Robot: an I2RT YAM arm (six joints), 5 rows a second.
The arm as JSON. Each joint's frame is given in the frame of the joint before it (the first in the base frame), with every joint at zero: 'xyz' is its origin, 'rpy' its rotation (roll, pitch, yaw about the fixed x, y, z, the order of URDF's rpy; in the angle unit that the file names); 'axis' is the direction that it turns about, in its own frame. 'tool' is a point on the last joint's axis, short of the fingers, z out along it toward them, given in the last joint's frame.
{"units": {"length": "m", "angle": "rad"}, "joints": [
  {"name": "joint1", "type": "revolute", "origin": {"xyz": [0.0, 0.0, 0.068], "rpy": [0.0, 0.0, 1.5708]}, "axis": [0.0, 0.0, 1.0]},
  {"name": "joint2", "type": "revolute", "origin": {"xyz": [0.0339, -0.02, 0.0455], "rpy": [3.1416, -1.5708, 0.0]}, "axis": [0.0, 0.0, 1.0]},
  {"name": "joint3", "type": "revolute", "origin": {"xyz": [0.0, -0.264, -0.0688], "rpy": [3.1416, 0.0, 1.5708]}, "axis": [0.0, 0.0, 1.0]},
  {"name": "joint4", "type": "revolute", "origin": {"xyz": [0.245, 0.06, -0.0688], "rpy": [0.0, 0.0, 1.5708]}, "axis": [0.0, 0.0, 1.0]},
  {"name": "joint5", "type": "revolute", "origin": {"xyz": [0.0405, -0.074, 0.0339], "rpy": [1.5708, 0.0, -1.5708]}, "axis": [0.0, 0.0, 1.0]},
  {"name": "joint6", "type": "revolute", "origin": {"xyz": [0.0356, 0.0, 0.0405], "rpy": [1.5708, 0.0, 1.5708]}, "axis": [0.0, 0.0, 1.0]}
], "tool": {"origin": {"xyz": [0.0, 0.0, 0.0], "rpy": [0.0, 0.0, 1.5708]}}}
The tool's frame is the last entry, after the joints.
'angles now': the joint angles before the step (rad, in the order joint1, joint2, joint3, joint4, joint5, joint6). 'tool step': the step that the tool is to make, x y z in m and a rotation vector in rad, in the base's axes. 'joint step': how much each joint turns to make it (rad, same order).
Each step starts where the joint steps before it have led.
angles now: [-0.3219, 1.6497, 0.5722, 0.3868, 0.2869, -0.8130]
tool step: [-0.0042, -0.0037, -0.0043, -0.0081, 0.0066, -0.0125]
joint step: [-0.0163, 0.0080, -0.0165, 0.0239, 0.0033, -0.0104]
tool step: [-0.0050, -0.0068, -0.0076, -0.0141, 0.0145, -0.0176]
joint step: [-0.0275, 0.0243, -0.0180, 0.0397, 0.0040, -0.0213]
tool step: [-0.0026, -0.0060, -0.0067, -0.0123, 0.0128, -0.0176]
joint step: [-0.0218, 0.0290, -0.0075, 0.0338, 0.0071, -0.0158]
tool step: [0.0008, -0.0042, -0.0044, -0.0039, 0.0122, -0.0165]
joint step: [-0.0112, 0.0264, 0.0082, 0.0093, 0.0094, -0.0031]
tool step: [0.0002, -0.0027, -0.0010, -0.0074, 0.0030, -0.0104]
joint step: [-0.0074, 0.0091, 0.0038, 0.0068, 0.0075, -0.0043]
